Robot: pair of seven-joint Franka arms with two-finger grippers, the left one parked.
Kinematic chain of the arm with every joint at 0, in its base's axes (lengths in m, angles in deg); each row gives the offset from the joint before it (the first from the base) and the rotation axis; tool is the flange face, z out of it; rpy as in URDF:
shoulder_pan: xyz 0 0 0.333 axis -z
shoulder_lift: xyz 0 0 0 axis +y
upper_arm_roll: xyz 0 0 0.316 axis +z
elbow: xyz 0.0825 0 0 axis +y
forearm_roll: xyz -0.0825 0 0.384 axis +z
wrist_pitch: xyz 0 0 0 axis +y
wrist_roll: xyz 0.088 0 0 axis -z
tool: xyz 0 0 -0.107 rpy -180 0 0
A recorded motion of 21 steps. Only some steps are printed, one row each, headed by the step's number.
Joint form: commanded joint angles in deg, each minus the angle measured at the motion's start. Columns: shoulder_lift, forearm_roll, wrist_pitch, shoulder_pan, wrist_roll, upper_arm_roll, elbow.
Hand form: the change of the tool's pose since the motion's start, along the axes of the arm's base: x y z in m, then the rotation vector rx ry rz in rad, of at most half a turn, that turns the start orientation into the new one. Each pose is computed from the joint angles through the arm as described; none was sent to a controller.
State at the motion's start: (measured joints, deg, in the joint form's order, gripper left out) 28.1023 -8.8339 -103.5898 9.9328 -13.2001 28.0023 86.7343
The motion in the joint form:
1: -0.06 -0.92 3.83 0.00 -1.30 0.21 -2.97
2: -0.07 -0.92 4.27 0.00 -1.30 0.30 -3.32
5: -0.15 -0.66 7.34 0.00 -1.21 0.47 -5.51
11: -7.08 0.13 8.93 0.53 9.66 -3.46 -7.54
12: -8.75 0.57 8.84 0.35 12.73 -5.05 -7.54
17: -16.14 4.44 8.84 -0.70 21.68 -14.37 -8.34
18: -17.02 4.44 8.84 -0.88 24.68 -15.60 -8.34
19: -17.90 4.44 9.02 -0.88 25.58 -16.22 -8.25
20: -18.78 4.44 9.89 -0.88 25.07 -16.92 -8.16
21: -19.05 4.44 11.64 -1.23 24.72 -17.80 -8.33
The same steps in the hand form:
1: 0.0024 -0.0042 0.0194 -0.0169 0.0075 0.0244
2: 0.0024 -0.0040 0.0219 -0.0171 0.0087 0.0249
5: 0.0024 -0.0059 0.0366 -0.0188 0.0235 0.0197
11: -0.0035 -0.0474 0.1192 -0.0751 -0.0908 -0.2508
12: -0.0063 -0.0586 0.1353 -0.0847 -0.1168 -0.3289
17: -0.0269 -0.1253 0.2142 -0.0741 -0.2289 -0.6346
18: -0.0306 -0.1346 0.2231 -0.0792 -0.2430 -0.7049
19: -0.0351 -0.1399 0.2311 -0.0817 -0.2536 -0.7313
20: -0.0409 -0.1460 0.2380 -0.0887 -0.2536 -0.7342
21: -0.0452 -0.1509 0.2390 -0.1021 -0.2326 -0.7367

